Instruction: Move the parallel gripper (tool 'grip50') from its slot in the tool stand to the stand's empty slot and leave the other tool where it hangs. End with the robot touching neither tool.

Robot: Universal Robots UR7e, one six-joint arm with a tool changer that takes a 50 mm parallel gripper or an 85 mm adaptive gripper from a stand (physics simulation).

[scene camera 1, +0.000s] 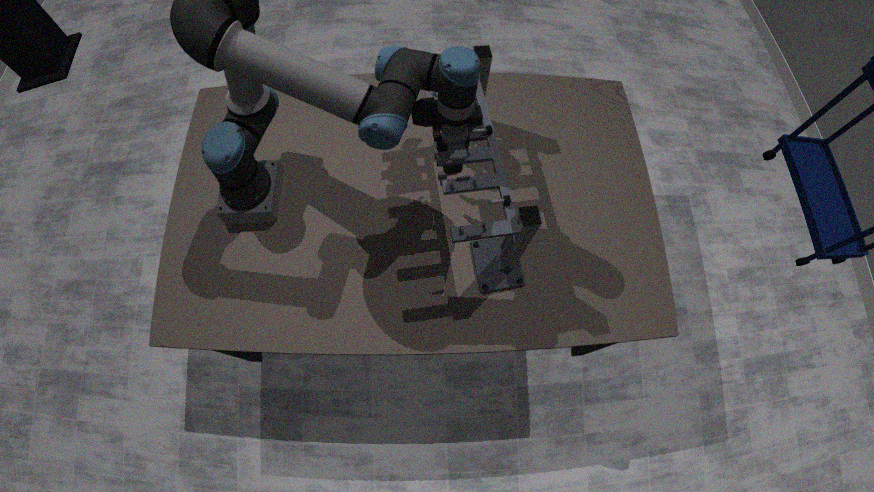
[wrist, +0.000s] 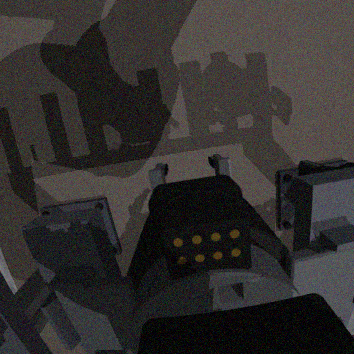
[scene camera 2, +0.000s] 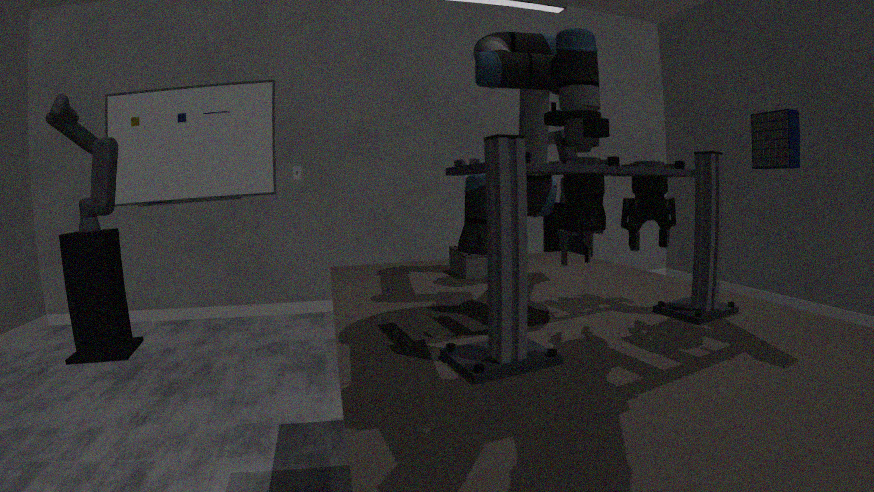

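Pixels of known places: end effector, tool point: (scene camera 2: 582, 146); arm's base, origin of the base link: (scene camera 1: 246, 186) (scene camera 2: 483, 250).
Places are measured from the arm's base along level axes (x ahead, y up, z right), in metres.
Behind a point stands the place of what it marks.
Observation:
The arm's bare wrist end (scene camera 1: 457, 113) (scene camera 2: 577, 125) is upright just above the parallel gripper grip50 (scene camera 2: 576, 253) @(y 0.056, x 0.537, z 0.054 m) (wrist: 189, 167), which hangs in the stand's middle slot. Its gold contacts show in the wrist view, so the coupling faces look apart; the exact gap is unclear. Its two fingers stand apart, with nothing between them. The adaptive gripper (scene camera 2: 648, 192) hangs in the far slot; the arm hides it in scene camera 1. The stand (scene camera 1: 501, 174) @(y 0.216, x 0.649, z 0.193 m) (scene camera 2: 706, 232) @(y 0.098, x 0.690, z -0.131 m) has its empty slot at the near end, beside the end fork arm (scene camera 1: 483, 232) @(y 0.216, x 0.583, z 0.319 m).
The near post (scene camera 2: 506, 244) @(y 0.109, x 0.698, z 0.322 m) rises from a bolted foot plate (scene camera 1: 498, 278) @(y -0.054, x 0.651, z 0.351 m) on the table (scene camera 1: 244, 330) @(y -0.066, x -0.039, z 0.393 m). The robot base (scene camera 1: 247, 210) @(y 0.002, x 0.006, z 0.077 m) stands at the table's left. A blue cart (scene camera 1: 822, 195) is on the floor at the right. Strong arm shadows cross the table.

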